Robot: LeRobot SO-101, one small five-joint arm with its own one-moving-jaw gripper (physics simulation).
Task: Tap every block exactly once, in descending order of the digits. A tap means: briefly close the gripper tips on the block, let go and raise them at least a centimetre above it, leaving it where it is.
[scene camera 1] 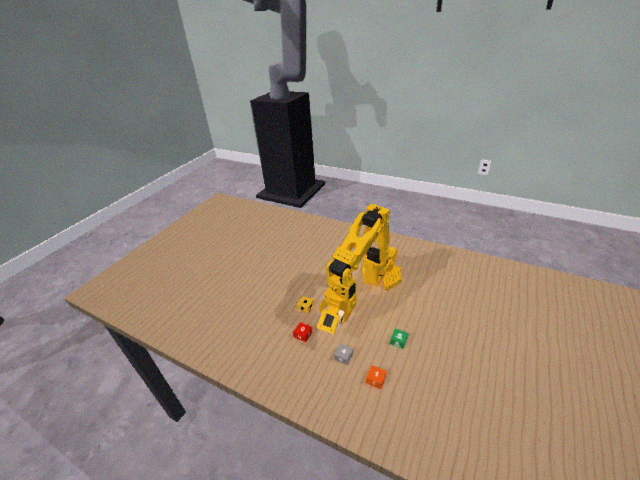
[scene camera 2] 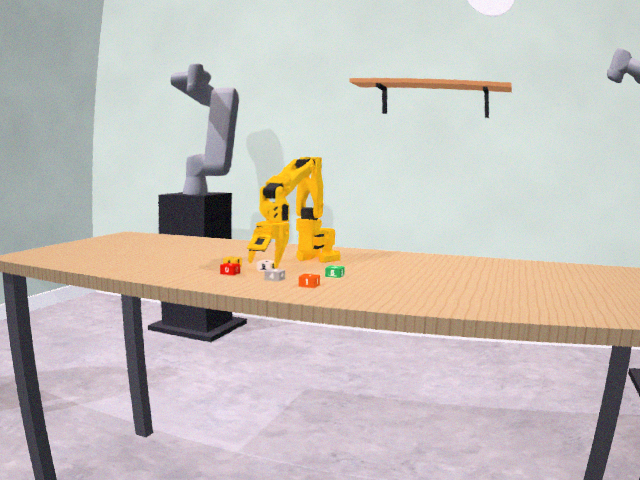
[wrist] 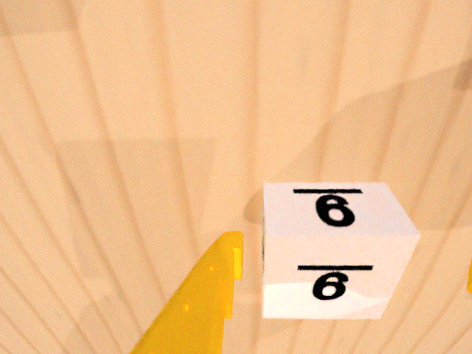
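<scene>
My gripper (scene camera 1: 337, 324) (scene camera 2: 264, 262) (wrist: 352, 255) is open, its jaws on either side of the white block (scene camera 1: 340, 313) (scene camera 2: 265, 266) (wrist: 322, 250), not pressing on it. In the wrist view the block's digit looks like a 6 with a bar above it, so upside down it is a barred 9. A red block (scene camera 1: 302, 332) (scene camera 2: 230, 269) shows 0, a grey block (scene camera 1: 343, 353) (scene camera 2: 274, 274) 4, an orange block (scene camera 1: 376, 377) (scene camera 2: 309, 281) 1. The digits on the green block (scene camera 1: 398, 338) (scene camera 2: 334, 271) and yellow block (scene camera 1: 305, 304) (scene camera 2: 232, 260) are too small to read surely.
The blocks stand apart on the wooden table (scene camera 1: 491, 372) (scene camera 2: 465, 294). Red and yellow are left of the gripper, grey is in front, orange and green are to the right. A grey arm on a black pedestal (scene camera 1: 284, 144) (scene camera 2: 193, 214) stands behind the table.
</scene>
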